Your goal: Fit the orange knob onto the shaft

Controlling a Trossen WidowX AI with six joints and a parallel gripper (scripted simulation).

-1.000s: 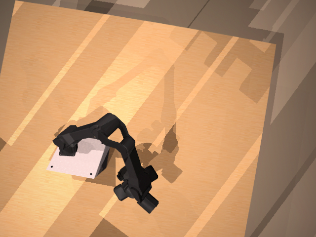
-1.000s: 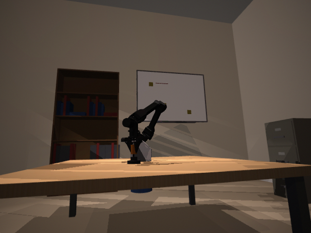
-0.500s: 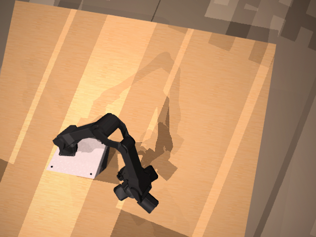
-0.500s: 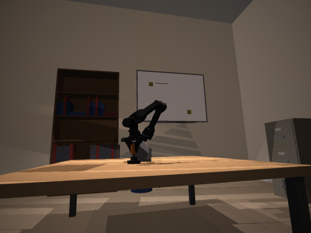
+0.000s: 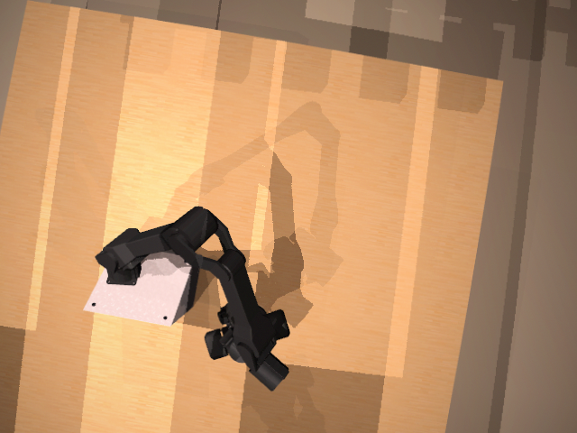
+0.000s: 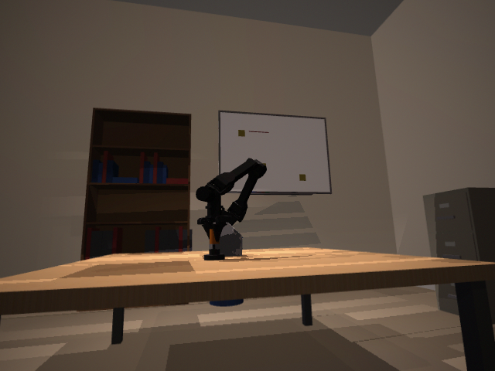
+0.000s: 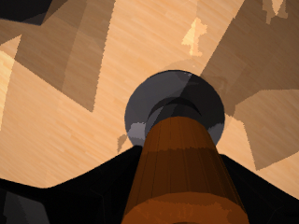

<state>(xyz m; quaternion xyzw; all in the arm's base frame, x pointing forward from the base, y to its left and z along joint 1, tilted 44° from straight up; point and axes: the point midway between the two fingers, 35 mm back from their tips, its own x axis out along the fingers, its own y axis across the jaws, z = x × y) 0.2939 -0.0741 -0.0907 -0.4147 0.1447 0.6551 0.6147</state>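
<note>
The orange knob is 2 cm above my gripper tip. Round my gripper tip: dark round pedestal: 4 cm below.
</note>
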